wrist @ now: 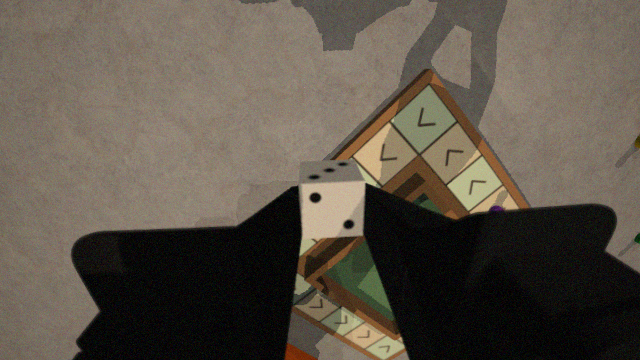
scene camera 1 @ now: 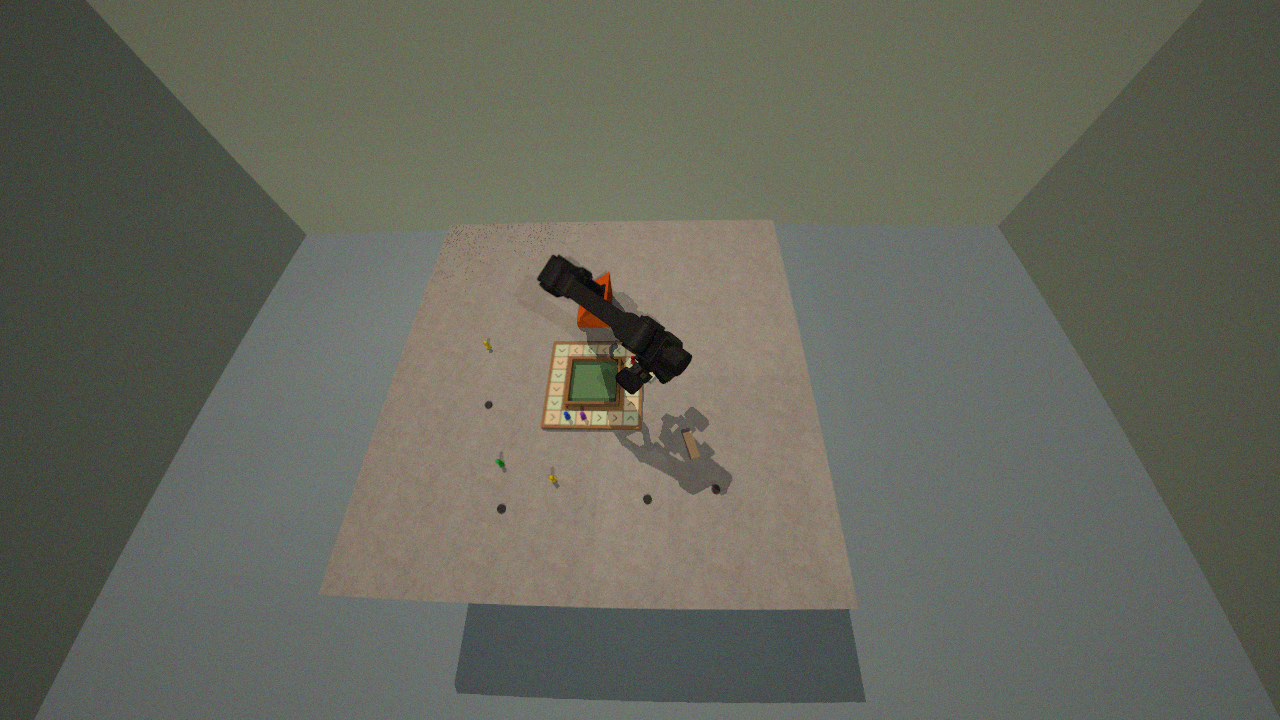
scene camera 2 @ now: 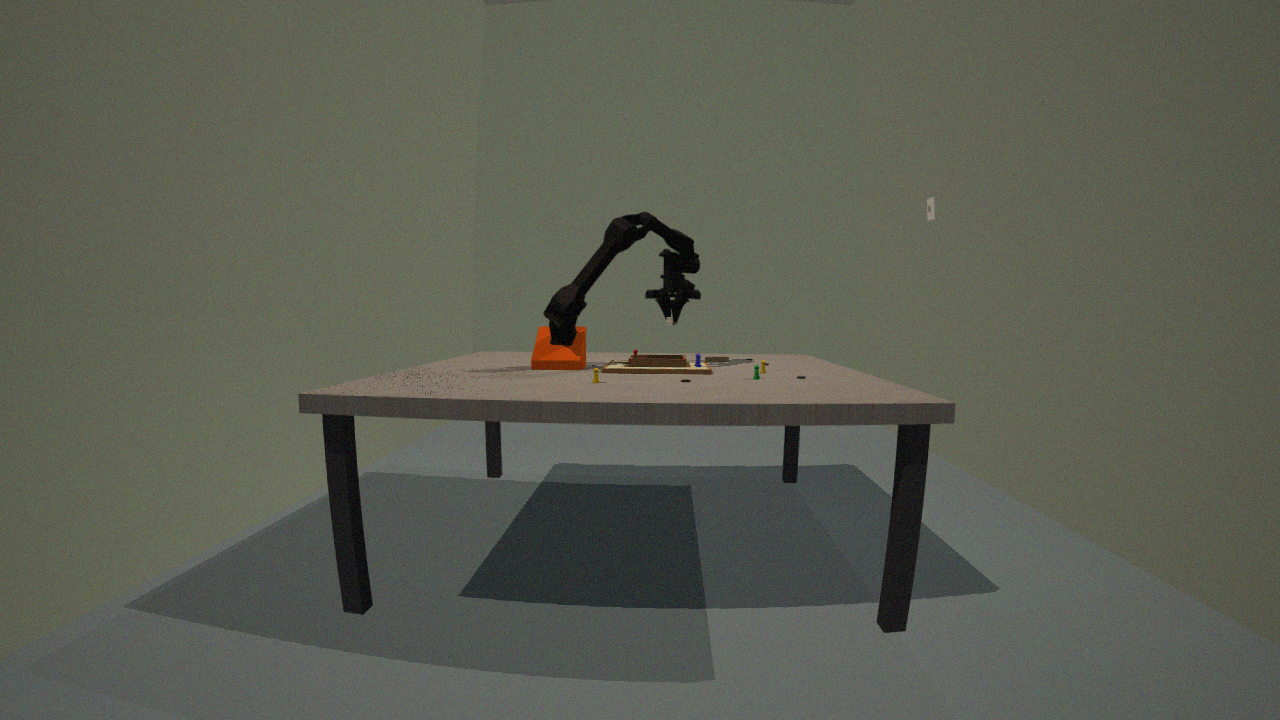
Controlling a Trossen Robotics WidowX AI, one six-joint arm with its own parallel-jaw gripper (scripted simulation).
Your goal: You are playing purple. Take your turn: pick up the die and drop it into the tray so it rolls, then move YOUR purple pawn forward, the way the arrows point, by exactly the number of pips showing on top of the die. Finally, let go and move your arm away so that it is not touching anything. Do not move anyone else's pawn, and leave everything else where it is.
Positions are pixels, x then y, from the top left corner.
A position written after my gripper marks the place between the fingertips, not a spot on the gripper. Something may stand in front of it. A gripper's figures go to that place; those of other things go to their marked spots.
Labels:
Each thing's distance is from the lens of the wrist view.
my gripper [wrist: 329, 194]: 0.11 m
white die [wrist: 332, 193]: 0.10 m
green tray [wrist: 356, 272]: 0.30 m
The marked spots on the green tray and the white die are 0.22 m apart.

